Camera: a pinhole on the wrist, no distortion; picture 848 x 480 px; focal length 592.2 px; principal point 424.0 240.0 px. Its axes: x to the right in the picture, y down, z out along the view. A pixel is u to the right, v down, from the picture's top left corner.
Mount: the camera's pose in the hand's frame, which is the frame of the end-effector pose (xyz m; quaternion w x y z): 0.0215 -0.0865 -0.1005 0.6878 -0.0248 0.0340 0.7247
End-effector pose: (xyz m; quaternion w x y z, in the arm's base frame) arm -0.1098 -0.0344 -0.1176 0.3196 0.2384 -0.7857 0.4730
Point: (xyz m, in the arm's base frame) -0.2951 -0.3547 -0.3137
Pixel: 589 254
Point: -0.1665 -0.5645 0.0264
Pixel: 147 80
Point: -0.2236 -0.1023 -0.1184
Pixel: 756 53
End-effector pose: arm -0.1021 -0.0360 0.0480 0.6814 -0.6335 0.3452 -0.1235
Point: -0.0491 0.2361 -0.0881
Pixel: 780 396
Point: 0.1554 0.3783 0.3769
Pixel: 141 464
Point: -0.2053 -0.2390 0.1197
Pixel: behind the camera
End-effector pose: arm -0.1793 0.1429 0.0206 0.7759 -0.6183 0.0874 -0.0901
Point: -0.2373 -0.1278 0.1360
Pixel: behind the camera
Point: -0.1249 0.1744 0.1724
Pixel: 189 191
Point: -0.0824 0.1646 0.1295
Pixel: 321 25
